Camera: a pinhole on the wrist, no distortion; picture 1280 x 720 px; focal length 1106.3 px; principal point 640.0 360.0 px. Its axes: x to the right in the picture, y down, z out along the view. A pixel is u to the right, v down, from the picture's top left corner.
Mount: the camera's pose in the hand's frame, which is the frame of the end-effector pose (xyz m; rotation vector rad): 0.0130 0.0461 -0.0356 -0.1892 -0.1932 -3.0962
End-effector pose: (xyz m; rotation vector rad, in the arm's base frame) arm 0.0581 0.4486 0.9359 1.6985 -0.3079 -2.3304
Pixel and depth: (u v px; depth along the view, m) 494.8 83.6 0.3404
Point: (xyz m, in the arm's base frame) -0.2280 0.2614 0.9901
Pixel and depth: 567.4 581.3 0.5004
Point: -0.4169 0.4171 0.9810
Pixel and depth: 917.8 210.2 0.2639
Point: -0.1447 0.3549 1.0601
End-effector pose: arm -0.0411 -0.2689 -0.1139 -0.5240 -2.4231 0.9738
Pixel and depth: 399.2 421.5 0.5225
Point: -0.4404 -0.3669 -0.4199
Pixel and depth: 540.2 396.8 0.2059
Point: -0.1676 -0.2852 -0.2505
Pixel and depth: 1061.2 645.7 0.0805
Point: -0.0572 -0.2758 -0.1727
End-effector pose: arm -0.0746 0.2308 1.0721 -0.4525 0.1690 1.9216
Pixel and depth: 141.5 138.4 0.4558
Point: -0.4318 0.5062 1.2952
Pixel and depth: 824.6 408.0 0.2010
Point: -0.1715 0.2647 1.2184
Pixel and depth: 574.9 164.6 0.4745
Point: -0.3759 0.3738 1.4012
